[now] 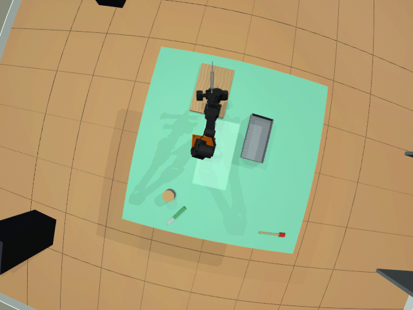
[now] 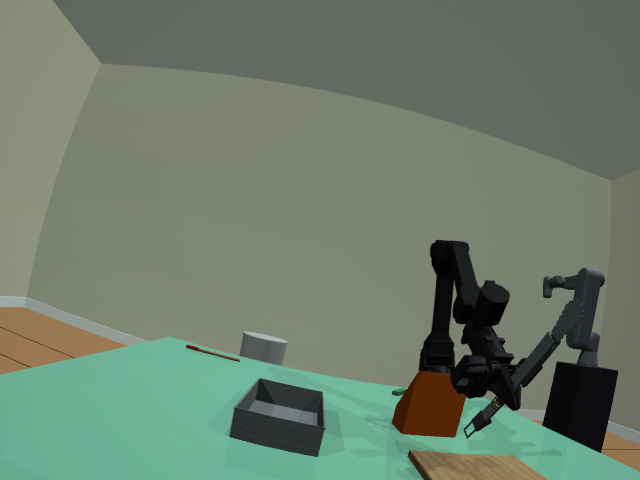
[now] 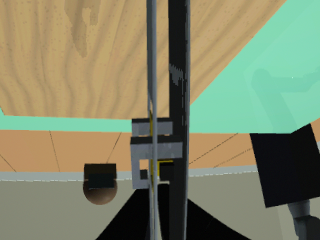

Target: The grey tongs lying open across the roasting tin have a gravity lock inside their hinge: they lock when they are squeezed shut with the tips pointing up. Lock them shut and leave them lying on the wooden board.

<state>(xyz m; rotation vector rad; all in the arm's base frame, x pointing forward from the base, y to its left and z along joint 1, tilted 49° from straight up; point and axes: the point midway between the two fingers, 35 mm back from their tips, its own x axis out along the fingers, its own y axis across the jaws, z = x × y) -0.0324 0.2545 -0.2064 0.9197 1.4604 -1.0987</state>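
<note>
My gripper tip is 2 cm short of the yellow lock piece and 5 cm to the left of it. From my gripper tip the other things lie so: tan round object (7 cm behind, 74 cm to the right, 11 cm below); then wooden board (4 cm to the left, 14 cm below); then grey roasting tin (38 cm ahead, 20 cm to the right, 12 cm below).
</note>
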